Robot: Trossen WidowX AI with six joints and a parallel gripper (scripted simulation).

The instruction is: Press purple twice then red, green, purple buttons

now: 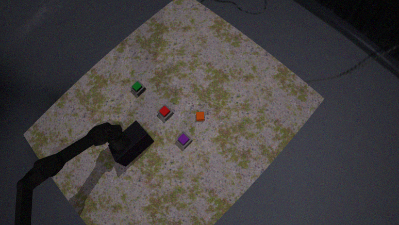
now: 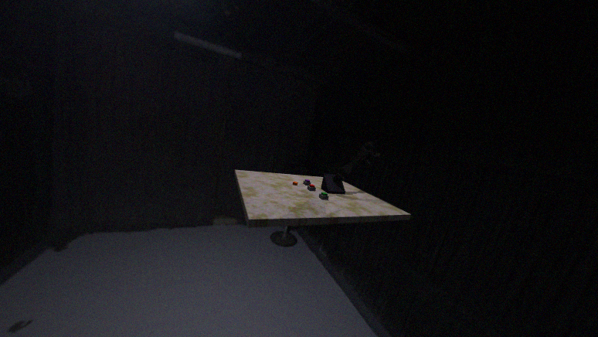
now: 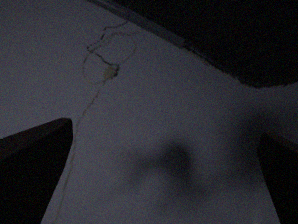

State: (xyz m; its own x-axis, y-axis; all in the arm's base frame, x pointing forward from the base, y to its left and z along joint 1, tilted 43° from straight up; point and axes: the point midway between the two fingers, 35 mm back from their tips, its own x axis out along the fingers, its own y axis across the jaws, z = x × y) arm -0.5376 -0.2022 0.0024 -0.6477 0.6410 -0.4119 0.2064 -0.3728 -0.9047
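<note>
The purple button is 73 cm ahead of my gripper tip and 21 cm below it. Round my gripper tip: orange block: 85 cm ahead, 24 cm below, 2 cm to the left; green button: 77 cm ahead, 31 cm to the left, 21 cm below; red button: 77 cm ahead, 21 cm below, 14 cm to the left.
</note>
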